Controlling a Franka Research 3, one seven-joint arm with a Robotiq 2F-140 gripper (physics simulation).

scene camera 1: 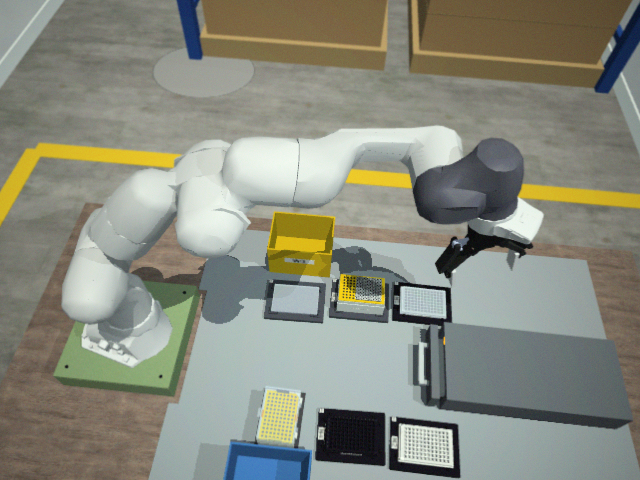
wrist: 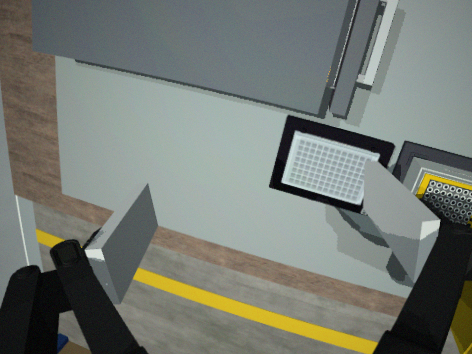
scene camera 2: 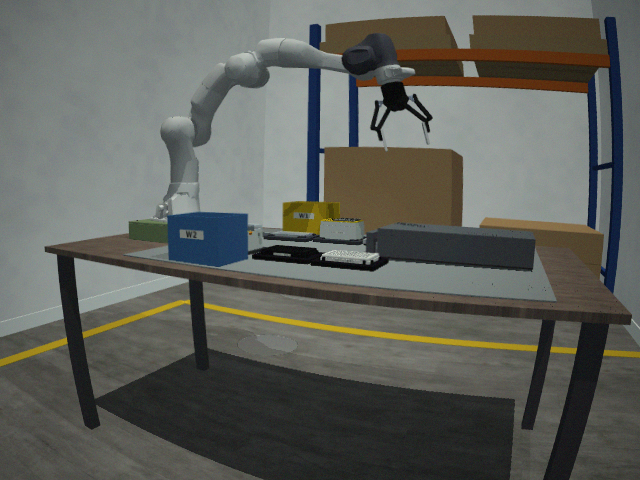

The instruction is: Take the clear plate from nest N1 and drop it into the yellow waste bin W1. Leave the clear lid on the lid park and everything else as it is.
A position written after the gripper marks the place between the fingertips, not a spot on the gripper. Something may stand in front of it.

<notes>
In view: the gripper (scene camera 1: 480, 273), a yellow-topped tip box (scene camera 1: 359, 294), a long grey device (scene camera 1: 558, 378), a clear plate (scene camera 1: 422, 302) and a clear lid (scene camera 1: 295, 299).
The yellow-topped tip box is seen too in scene camera 2 (scene camera 2: 342, 228). The long grey device shows as well in the wrist view (wrist: 288, 60) and in scene camera 2 (scene camera 2: 406, 241). The clear plate shows as well in the wrist view (wrist: 320, 165). Scene camera 2 does not show the clear plate, which is hidden by the long grey device. The wrist view misses the clear lid: it is out of frame.
</notes>
